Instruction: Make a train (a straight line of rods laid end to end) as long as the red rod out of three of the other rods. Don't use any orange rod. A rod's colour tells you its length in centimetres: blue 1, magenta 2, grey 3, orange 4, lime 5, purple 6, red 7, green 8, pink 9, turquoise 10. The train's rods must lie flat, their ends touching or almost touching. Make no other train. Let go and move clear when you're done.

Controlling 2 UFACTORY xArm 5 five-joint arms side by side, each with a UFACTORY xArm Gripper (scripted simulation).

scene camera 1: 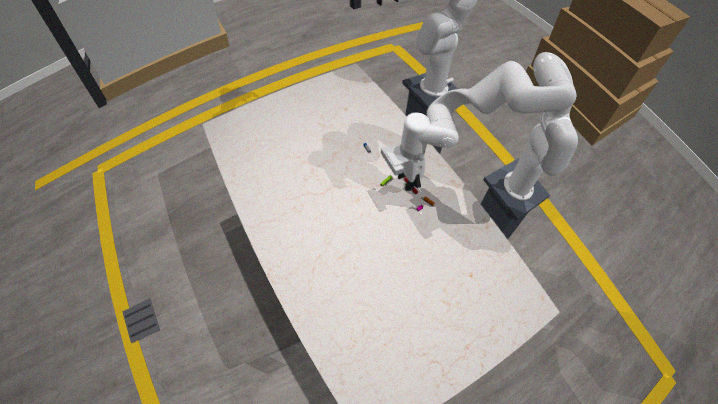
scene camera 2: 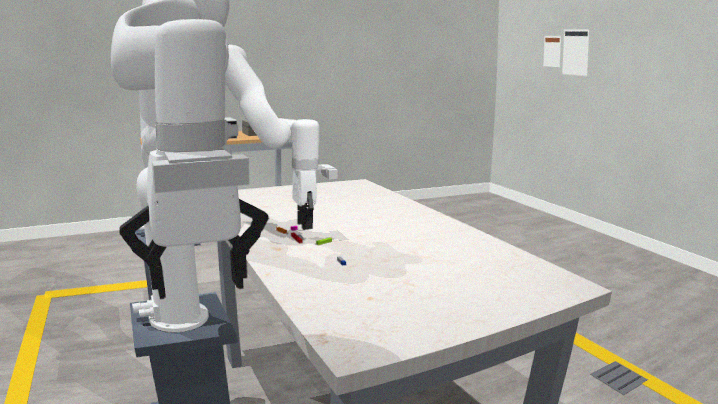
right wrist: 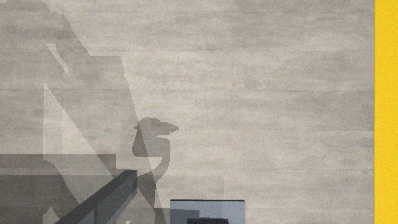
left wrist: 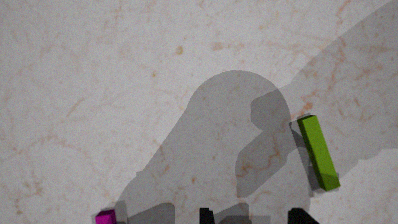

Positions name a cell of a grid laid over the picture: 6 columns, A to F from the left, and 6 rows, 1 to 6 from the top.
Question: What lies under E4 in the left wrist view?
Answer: A lime rod.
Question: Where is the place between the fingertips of my left gripper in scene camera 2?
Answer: C4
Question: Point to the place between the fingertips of my right gripper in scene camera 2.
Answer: B5
